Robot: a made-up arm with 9 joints. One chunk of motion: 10 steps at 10 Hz.
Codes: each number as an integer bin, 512 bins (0 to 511) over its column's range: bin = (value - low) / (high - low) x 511, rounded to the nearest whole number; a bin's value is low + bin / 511 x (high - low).
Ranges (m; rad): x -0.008..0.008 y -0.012..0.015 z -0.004..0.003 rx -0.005..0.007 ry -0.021..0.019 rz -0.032..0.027
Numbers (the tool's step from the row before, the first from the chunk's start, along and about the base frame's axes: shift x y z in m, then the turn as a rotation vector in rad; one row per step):
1: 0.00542 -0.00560 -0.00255 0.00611 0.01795 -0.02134
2: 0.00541 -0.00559 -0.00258 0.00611 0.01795 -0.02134
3: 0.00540 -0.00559 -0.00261 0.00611 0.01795 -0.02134
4: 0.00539 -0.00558 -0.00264 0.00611 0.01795 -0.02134
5: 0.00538 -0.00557 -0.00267 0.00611 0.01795 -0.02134
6: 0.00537 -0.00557 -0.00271 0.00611 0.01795 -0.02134
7: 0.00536 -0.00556 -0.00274 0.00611 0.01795 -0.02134
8: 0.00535 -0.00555 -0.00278 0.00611 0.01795 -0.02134
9: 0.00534 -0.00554 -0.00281 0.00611 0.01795 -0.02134
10: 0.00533 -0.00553 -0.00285 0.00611 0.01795 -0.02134
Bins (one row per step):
1: 429 121 106 473 498 92
2: 428 121 104 473 498 92
3: 428 121 101 473 498 92
4: 428 122 99 473 498 92
5: 427 122 97 473 498 92
6: 427 122 94 473 498 92
7: 427 122 92 473 498 92
8: 426 122 89 473 498 92
9: 426 122 87 473 498 92
10: 426 122 84 473 498 92

